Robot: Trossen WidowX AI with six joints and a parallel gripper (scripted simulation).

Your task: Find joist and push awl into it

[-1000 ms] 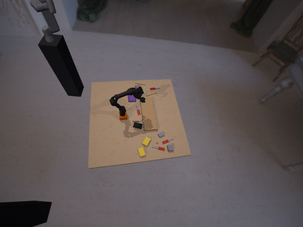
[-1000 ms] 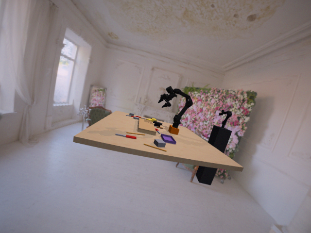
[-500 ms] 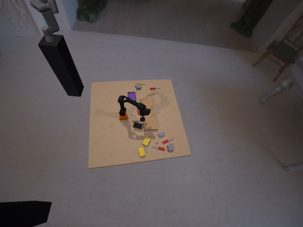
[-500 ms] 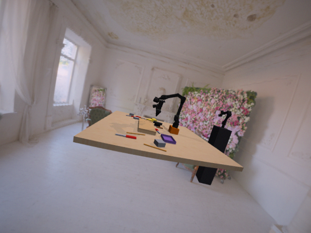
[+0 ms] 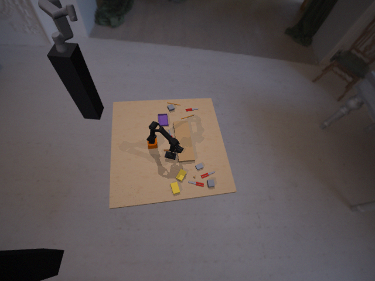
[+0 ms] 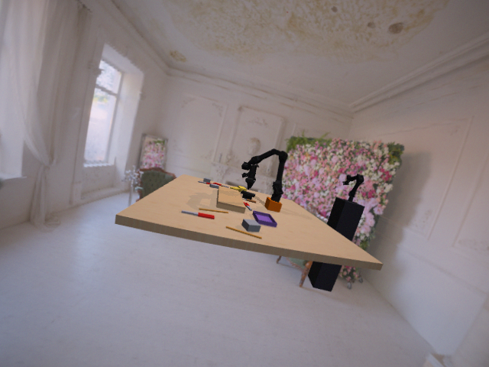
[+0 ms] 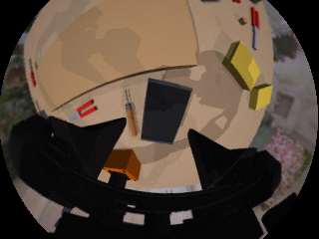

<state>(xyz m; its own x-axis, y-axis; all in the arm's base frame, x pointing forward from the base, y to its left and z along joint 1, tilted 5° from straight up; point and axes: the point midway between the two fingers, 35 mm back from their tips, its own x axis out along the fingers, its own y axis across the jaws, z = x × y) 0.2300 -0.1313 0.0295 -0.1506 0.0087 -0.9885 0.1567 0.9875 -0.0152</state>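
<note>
The stud finder is 2 cm behind my gripper tip, 1 cm to the right of it and 8 cm below it. The rest, counted from my gripper tip: purple tray: 13 cm behind, 47 cm to the left, 8 cm below; then awl: 1 cm behind, 7 cm to the left, 8 cm below.
</note>
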